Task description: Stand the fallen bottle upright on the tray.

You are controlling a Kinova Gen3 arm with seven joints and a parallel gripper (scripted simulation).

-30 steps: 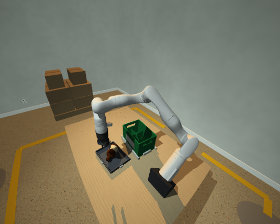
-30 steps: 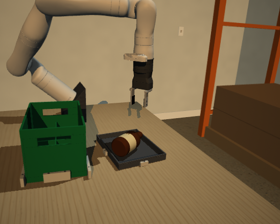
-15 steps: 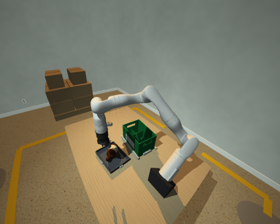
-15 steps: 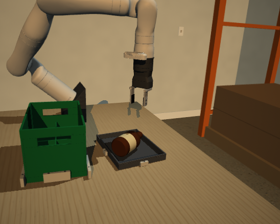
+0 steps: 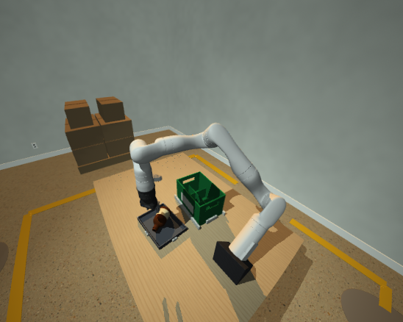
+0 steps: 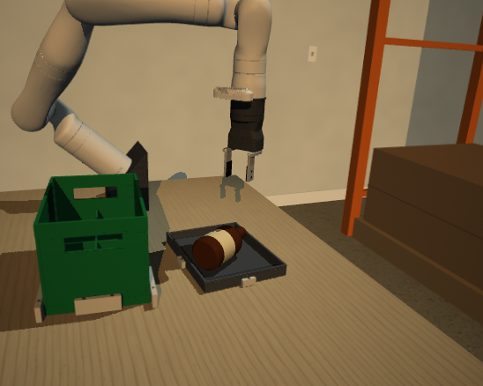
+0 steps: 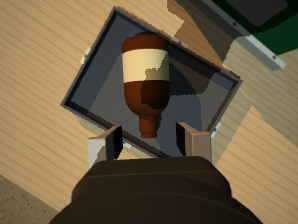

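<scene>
Now: hand 3 cm short of the brown bottle, 4 cm to the left of it and 16 cm above it. Also, from my hand: dark tray (3 cm ahead, 4 cm to the right, 19 cm below); then green crate (4 cm ahead, 31 cm to the right, 12 cm below).
</scene>
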